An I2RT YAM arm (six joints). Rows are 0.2 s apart.
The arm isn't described. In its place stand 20 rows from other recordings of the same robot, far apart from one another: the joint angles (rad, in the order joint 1, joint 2, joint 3, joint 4, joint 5, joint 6), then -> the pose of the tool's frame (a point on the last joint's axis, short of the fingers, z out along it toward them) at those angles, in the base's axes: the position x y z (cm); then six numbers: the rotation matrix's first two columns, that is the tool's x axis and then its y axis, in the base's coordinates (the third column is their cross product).
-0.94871 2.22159 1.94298 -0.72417 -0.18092 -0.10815 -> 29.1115 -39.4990 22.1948 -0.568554 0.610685 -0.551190 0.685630 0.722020 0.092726
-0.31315 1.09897 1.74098 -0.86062 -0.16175 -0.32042 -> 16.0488 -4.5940 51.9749 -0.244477 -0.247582 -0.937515 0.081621 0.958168 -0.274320
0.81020 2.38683 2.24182 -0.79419 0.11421 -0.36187 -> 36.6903 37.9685 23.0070 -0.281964 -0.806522 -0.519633 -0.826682 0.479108 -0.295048
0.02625 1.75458 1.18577 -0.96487 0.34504 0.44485 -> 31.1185 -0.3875 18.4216 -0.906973 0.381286 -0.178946 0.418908 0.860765 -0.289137
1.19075 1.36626 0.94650 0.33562 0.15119 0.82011 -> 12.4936 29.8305 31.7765 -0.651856 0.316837 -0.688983 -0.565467 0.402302 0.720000
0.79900 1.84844 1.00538 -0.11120 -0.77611 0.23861 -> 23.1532 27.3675 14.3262 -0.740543 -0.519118 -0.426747 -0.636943 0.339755 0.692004
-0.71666 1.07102 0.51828 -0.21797 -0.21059 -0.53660 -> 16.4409 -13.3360 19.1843 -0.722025 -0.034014 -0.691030 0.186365 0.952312 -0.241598
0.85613 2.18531 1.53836 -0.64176 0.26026 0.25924 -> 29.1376 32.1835 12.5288 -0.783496 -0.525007 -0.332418 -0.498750 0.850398 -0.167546
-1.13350 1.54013 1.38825 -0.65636 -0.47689 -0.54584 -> 15.7150 -29.7577 32.3242 -0.609824 0.215412 -0.762700 0.414143 0.907123 -0.074930
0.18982 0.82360 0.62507 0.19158 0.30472 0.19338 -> 19.8979 2.7355 31.6921 0.015333 0.189623 -0.981737 0.113815 0.975140 0.190126
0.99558 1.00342 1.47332 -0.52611 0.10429 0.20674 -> 10.0287 14.7868 49.4421 -0.189607 0.082830 -0.978360 -0.755132 0.624569 0.199222
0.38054 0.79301 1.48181 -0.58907 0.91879 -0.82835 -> 8.5604 0.3768 51.3156 -0.312516 -0.606553 -0.731045 0.412222 0.606754 -0.679649
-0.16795 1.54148 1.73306 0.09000 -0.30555 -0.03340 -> 34.1987 -4.7121 51.2937 0.278002 -0.079436 -0.957290 -0.116267 0.986465 -0.115621
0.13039 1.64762 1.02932 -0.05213 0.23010 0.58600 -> 35.7825 3.8734 21.6087 -0.485284 0.479430 -0.731195 0.382851 0.868350 0.315266
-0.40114 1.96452 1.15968 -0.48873 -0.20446 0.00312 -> 33.8070 -13.5537 11.7618 -0.884428 0.378438 -0.273078 0.333938 0.921963 0.196139
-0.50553 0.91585 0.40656 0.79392 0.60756 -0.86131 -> 16.6391 -11.5326 28.4795 -0.505310 -0.432287 -0.746853 0.757695 0.191943 -0.623744
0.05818 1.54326 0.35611 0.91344 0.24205 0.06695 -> 26.4643 0.6867 14.3325 -0.257607 0.050055 -0.964952 0.191591 0.981475 -0.000236
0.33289 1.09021 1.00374 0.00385 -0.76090 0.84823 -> 22.5096 10.3804 37.7979 -0.716290 0.327135 -0.616369 -0.527516 0.324360 0.785186
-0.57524 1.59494 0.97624 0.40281 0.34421 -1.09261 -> 30.0369 -20.9073 26.1178 -0.782940 -0.488409 -0.385308 0.203354 0.384412 -0.900486
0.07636 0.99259 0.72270 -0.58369 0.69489 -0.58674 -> 19.5631 -0.7894 25.0715 -0.825653 -0.489684 -0.280191 -0.115380 0.632697 -0.765756
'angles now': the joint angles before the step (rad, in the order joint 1, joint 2, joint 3, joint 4, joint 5, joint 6). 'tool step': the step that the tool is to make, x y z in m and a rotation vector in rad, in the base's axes. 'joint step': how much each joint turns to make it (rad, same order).
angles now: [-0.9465 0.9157 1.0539 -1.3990 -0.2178 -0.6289]
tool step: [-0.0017 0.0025 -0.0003 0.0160 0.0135 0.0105]
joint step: [0.0002 -0.0016 0.0013 -0.0261 -0.0015 -0.0105]
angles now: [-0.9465 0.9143 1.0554 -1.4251 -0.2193 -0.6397]
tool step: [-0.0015 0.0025 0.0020 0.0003 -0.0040 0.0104]
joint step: [0.0003 -0.0077 0.0060 -0.0136 -0.0062 -0.0090]
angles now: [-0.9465 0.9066 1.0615 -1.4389 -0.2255 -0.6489]
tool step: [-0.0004 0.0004 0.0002 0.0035 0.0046 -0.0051]
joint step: [0.0001 0.0002 0.0016 -0.0059 0.0031 0.0047]
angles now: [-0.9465 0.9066 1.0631 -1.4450 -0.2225 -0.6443]
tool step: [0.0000 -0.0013 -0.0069 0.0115 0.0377 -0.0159]
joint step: [0.0017 0.0063 -0.0231 0.0003 0.0276 0.0109]
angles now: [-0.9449 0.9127 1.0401 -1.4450 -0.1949 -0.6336]
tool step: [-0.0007 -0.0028 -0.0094 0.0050 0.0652 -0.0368]
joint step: [-0.0018 0.0109 -0.0306 0.0031 0.0567 0.0228]
